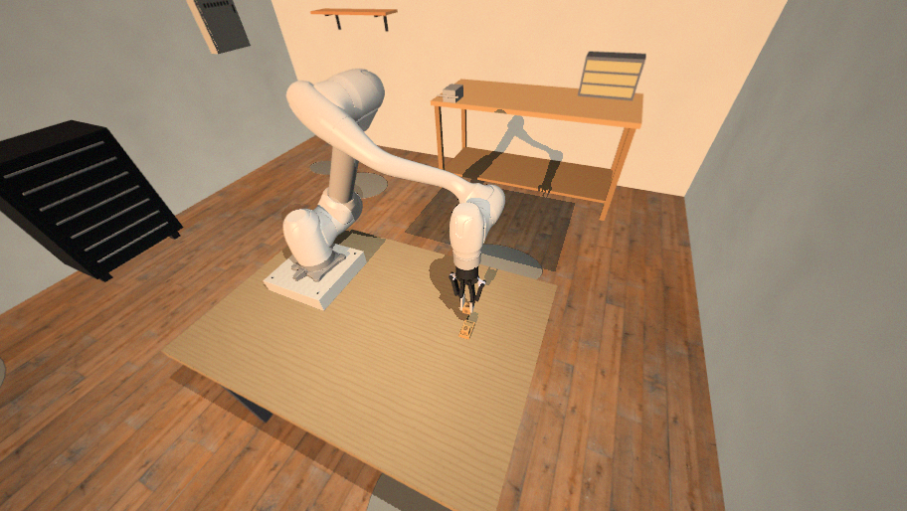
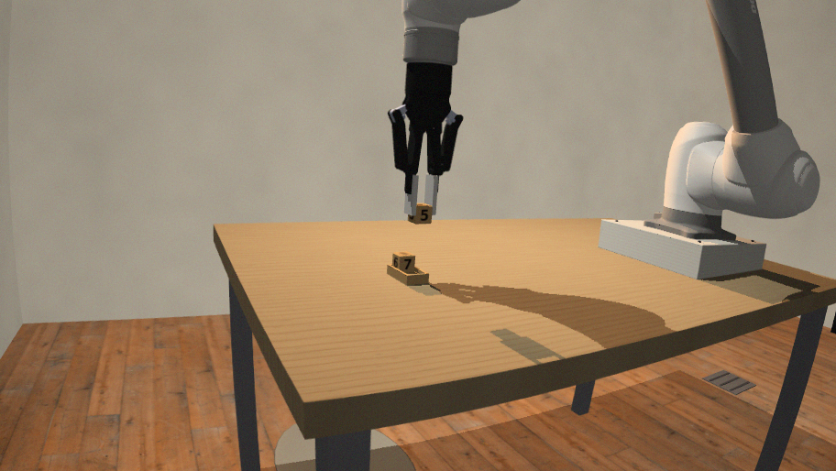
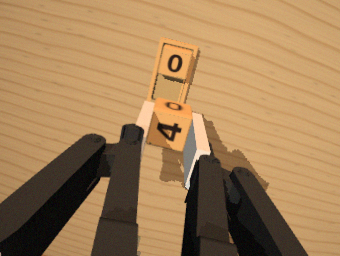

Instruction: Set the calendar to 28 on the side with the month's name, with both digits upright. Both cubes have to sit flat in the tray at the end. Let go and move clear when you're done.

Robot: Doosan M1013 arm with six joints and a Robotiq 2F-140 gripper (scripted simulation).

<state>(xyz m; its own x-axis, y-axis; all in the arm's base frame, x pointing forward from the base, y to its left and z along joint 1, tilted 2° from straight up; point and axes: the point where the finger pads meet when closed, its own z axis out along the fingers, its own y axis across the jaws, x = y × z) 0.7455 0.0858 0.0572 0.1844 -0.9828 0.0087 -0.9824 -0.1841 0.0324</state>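
My hand is 14 cm above the wooden calendar tray, 2 cm to the left of it and 1 cm short of it.
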